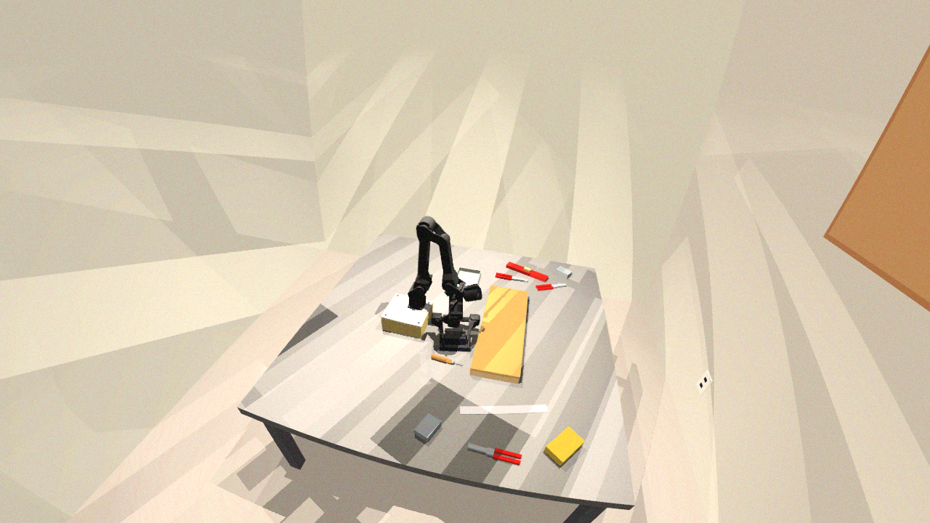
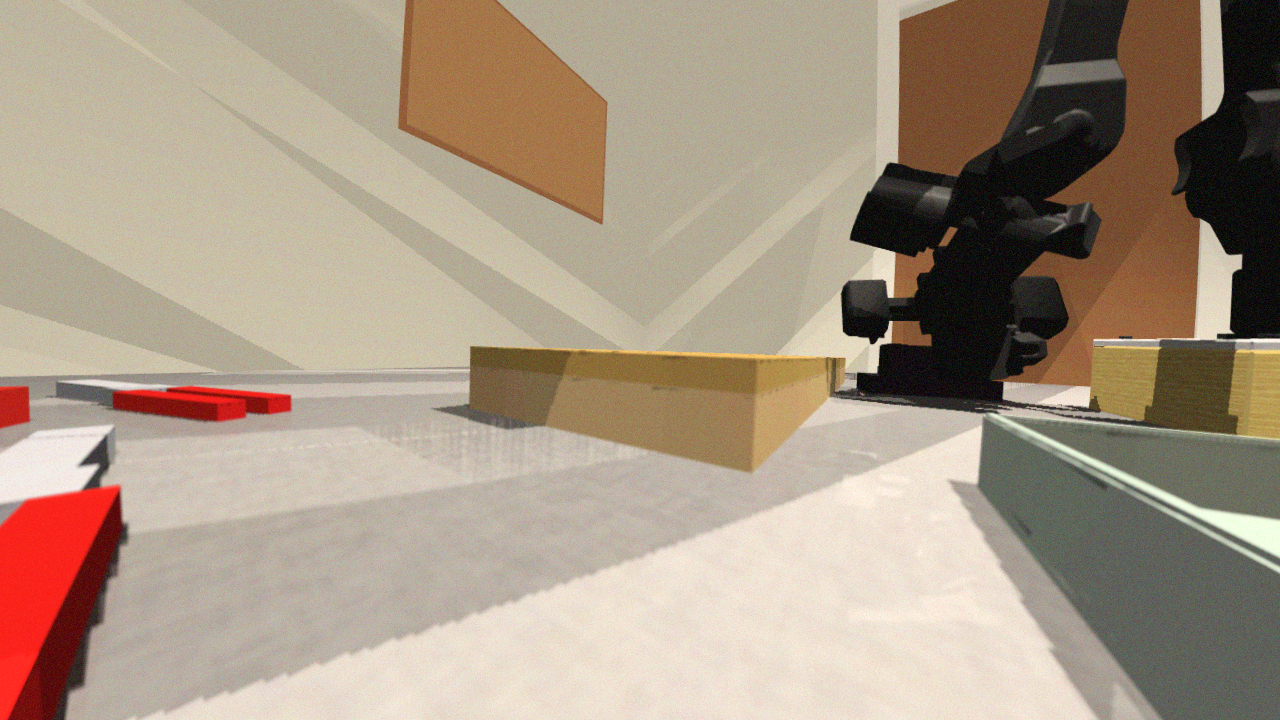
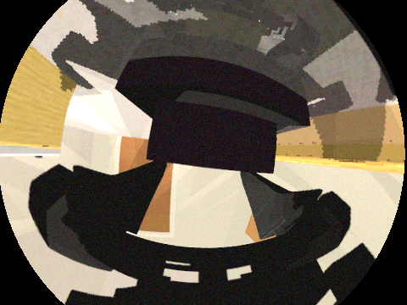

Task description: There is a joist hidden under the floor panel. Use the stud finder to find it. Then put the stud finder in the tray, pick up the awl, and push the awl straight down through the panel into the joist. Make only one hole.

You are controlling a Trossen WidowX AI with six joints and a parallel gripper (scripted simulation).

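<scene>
Now: gripper tip 4 cm to the right of the stud finder, 2 cm above it and 1 cm short of it. Also, from my gripper tip: white strip: 24 cm to the right, 21 cm ahead, 6 cm below; pale green tray: 47 cm to the left, 5 cm below, 1 cm behind; awl: 6 cm to the right, 6 cm below, 1 cm behind.
</scene>
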